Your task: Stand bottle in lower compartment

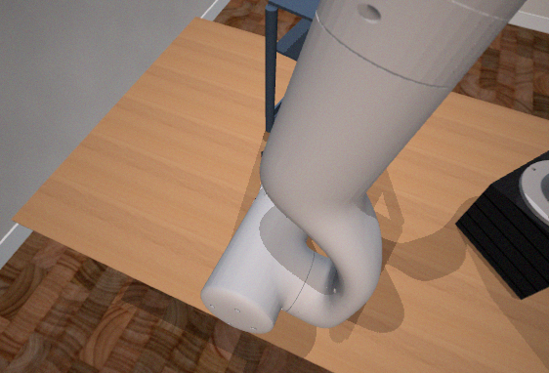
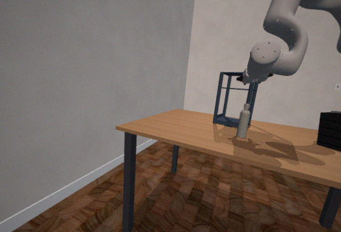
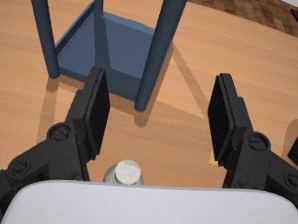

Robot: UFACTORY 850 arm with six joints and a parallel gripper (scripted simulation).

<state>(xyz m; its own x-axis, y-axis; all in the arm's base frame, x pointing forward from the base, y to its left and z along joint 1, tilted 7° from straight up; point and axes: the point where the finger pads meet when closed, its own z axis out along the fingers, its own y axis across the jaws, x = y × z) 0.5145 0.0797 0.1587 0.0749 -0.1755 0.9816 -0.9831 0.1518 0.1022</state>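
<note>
My hand is 190 mm above the bottle. Also, from my hand: shelving unit: 320 mm to the right, 120 mm below.
</note>
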